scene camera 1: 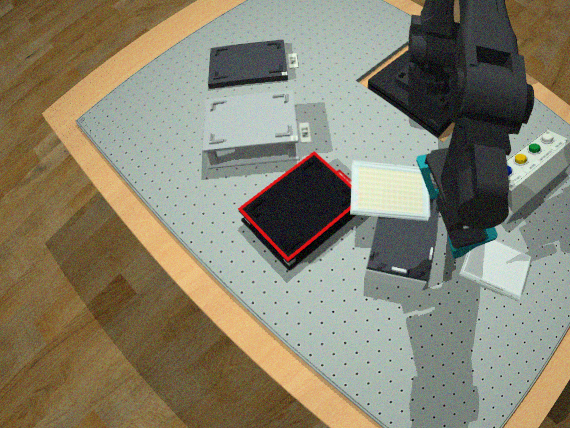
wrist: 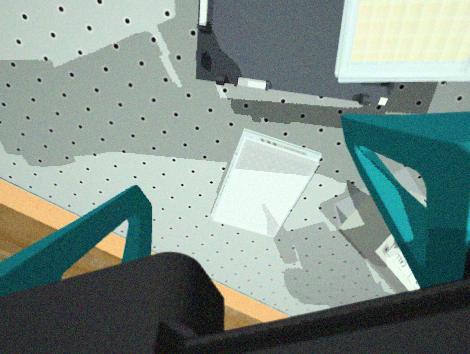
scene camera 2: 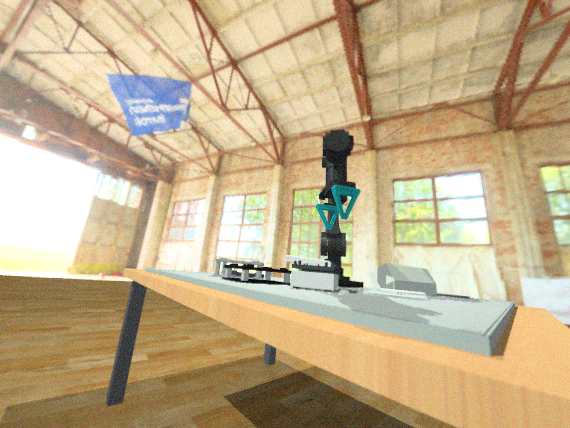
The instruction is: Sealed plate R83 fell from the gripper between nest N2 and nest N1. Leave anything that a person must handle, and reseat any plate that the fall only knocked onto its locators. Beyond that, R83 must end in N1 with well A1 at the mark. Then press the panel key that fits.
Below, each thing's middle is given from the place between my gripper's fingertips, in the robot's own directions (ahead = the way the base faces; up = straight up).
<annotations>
I see the clear plate [scene camera 1: 495, 265] 90 mm behind my hand, 110 mm to the left of it and 150 mm below it. The rest, counted from my hand: red-edged black plate [scene camera 1: 305, 204] 50 mm ahead, 220 mm to the right, 120 mm below.
</annotations>
